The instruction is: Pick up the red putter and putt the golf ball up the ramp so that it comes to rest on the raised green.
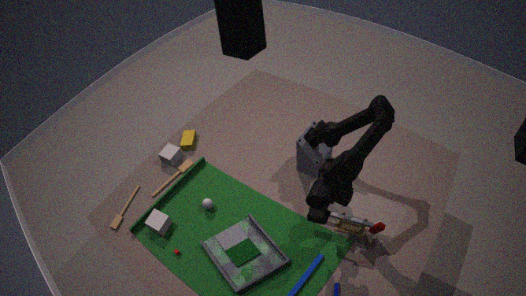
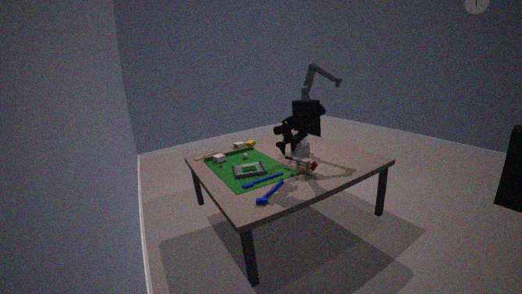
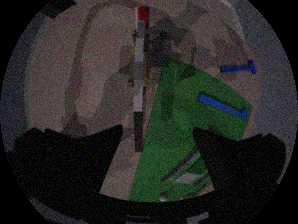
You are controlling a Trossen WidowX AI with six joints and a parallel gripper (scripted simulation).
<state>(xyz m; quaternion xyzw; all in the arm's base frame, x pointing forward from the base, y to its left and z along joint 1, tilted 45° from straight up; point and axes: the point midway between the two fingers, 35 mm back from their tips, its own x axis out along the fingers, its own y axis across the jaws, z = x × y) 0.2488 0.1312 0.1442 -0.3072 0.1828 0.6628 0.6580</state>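
My gripper tip is 5 cm past the red putter, 8 cm to the right of it and 5 cm above it. Also, from my gripper tip: red piece 39 cm ahead, 38 cm to the right, 9 cm below; wooden rack 5 cm behind, 10 cm to the left, 7 cm below; white golf ball 15 cm ahead, 41 cm to the right, 8 cm below.
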